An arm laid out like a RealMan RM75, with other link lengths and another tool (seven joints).
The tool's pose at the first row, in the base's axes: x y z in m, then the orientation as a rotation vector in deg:
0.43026 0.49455 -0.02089 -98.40 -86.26 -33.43
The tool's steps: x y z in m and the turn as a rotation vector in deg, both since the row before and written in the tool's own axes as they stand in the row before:
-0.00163 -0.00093 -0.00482 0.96 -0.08 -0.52
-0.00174 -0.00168 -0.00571 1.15 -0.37 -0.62
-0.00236 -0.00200 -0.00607 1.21 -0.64 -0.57
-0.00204 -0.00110 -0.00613 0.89 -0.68 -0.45
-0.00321 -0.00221 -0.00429 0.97 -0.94 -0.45
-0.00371 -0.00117 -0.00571 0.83 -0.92 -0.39
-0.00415 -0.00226 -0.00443 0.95 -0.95 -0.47
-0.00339 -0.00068 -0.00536 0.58 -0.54 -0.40
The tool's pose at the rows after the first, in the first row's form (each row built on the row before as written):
0.42972 0.48977 -0.01899 -97.37 -86.85 -32.83
0.42867 0.48420 -0.01647 -96.27 -87.74 -31.89
0.42741 0.47793 -0.01412 -95.29 -88.76 -30.67
0.42725 0.47185 -0.01168 -94.65 -89.68 -29.63
0.42556 0.46636 -0.01090 -94.07 -90.78 -28.32
0.42526 0.45954 -0.00983 -93.61 -91.80 -27.11
0.42366 0.45327 -0.00950 -93.01 -92.90 -25.81
0.42406 0.44700 -0.00839 -92.53 -93.64 -25.10

